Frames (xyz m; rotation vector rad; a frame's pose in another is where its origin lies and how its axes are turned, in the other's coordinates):
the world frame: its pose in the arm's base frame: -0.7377 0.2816 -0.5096 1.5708 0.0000 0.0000
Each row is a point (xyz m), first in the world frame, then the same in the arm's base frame.
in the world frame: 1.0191 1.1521 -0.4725
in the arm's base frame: 0.2814 0.7541 0.6425
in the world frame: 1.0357 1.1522 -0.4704
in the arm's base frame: 0.2980 0.7520 0.6426
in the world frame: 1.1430 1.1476 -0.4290
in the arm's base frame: 0.4053 0.7106 0.6380
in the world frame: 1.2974 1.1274 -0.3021
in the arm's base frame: 0.5597 0.5837 0.6178
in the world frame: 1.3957 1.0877 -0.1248
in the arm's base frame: 0.6580 0.4064 0.5781
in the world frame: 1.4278 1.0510 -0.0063
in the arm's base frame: 0.6901 0.2879 0.5414
